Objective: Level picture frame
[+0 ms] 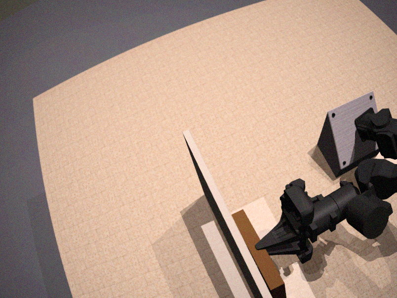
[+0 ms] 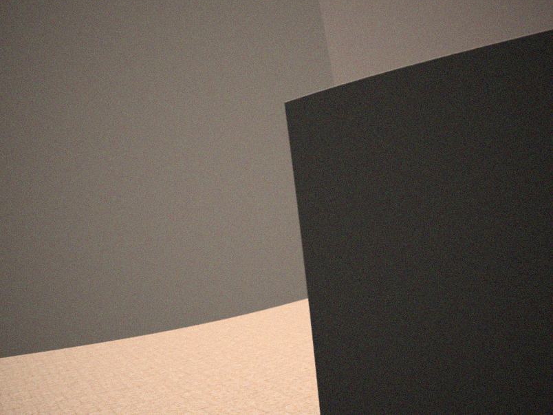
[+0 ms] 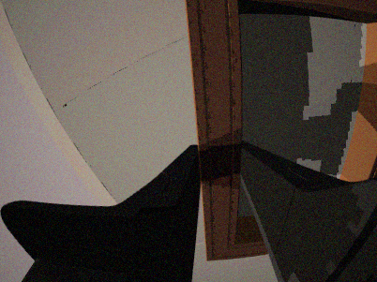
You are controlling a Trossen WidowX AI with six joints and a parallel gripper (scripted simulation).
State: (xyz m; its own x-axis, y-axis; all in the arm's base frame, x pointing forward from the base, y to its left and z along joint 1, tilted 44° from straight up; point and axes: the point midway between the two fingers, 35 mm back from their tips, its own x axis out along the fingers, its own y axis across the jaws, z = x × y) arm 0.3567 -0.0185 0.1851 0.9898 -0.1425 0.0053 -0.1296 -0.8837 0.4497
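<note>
The brown wooden picture frame lies 50 mm below my gripper tip, 20 mm to the left of it and 10 mm ahead of it. Also, from my gripper tip: wall panel 60 mm below, 20 mm to the left, 20 mm ahead.
</note>
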